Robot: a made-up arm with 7 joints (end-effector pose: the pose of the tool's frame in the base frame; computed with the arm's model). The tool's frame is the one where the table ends.
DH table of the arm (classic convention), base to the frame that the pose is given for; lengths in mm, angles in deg. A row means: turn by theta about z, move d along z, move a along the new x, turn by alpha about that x. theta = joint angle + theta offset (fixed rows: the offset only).
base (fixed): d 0; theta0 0; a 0; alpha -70
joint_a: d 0; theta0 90; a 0; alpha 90
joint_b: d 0; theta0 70; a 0; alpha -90
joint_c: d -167; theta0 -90; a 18.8; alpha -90
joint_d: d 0; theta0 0; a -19.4; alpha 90
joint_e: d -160.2; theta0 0; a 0; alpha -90
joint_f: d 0; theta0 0; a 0; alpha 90
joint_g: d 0; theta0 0; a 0; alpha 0
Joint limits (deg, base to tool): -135..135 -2.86..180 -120..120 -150..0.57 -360..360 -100..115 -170..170
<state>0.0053 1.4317 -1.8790 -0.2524 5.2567 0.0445 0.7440</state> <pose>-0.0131 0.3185 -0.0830 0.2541 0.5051 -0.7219 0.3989</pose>
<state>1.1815 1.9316 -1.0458 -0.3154 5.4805 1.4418 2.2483</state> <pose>-0.0270 0.3192 0.0755 0.7534 -0.1144 -0.5840 0.2796</pose>
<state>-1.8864 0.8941 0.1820 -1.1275 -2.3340 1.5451 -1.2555</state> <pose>0.1446 0.0749 0.2484 0.6389 0.3118 0.4803 0.5137</pose>
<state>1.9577 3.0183 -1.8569 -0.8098 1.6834 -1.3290 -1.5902</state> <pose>0.2043 0.2379 0.0374 0.2276 -0.3512 0.8934 0.1636</pose>
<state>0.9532 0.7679 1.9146 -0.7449 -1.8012 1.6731 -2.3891</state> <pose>-0.2087 0.2400 -0.0206 -0.5410 0.7400 0.1069 0.3850</pose>
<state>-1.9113 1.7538 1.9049 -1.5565 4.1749 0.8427 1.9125</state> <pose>-0.1080 0.2354 -0.0212 -0.0531 0.0736 -0.7523 0.6525</pose>
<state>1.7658 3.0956 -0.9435 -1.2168 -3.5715 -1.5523 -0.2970</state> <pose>0.1499 0.2444 -0.0459 0.4104 -0.3837 -0.5988 0.5707</pose>
